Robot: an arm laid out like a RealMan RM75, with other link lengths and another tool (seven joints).
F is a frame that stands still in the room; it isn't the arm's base.
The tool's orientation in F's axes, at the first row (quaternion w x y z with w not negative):
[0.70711 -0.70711 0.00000 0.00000]
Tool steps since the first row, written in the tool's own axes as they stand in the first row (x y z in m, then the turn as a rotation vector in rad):
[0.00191 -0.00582 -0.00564 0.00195 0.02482 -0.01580]
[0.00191 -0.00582 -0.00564 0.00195 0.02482 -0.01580]
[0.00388 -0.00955 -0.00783 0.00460 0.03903 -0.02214]
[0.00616 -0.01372 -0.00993 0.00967 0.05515 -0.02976]
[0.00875 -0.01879 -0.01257 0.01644 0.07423 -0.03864]
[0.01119 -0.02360 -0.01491 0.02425 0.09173 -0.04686]
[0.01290 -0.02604 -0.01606 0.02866 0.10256 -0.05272]
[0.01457 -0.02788 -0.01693 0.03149 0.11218 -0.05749]
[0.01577 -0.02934 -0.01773 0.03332 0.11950 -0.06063]
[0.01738 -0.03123 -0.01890 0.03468 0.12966 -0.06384]
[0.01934 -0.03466 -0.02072 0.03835 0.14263 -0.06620]
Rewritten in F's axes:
[0.00191 -0.00564 0.00582 0.00195 -0.01580 -0.02482]
[0.00191 -0.00564 0.00582 0.00195 -0.01580 -0.02482]
[0.00388 -0.00783 0.00955 0.00460 -0.02214 -0.03903]
[0.00616 -0.00993 0.01372 0.00967 -0.02976 -0.05515]
[0.00875 -0.01257 0.01879 0.01644 -0.03864 -0.07423]
[0.01119 -0.01491 0.02360 0.02425 -0.04686 -0.09173]
[0.01290 -0.01606 0.02604 0.02866 -0.05272 -0.10256]
[0.01457 -0.01693 0.02788 0.03149 -0.05749 -0.11218]
[0.01577 -0.01773 0.02934 0.03332 -0.06063 -0.11950]
[0.01738 -0.01890 0.03123 0.03468 -0.06384 -0.12966]
[0.01934 -0.02072 0.03466 0.03835 -0.06620 -0.14263]

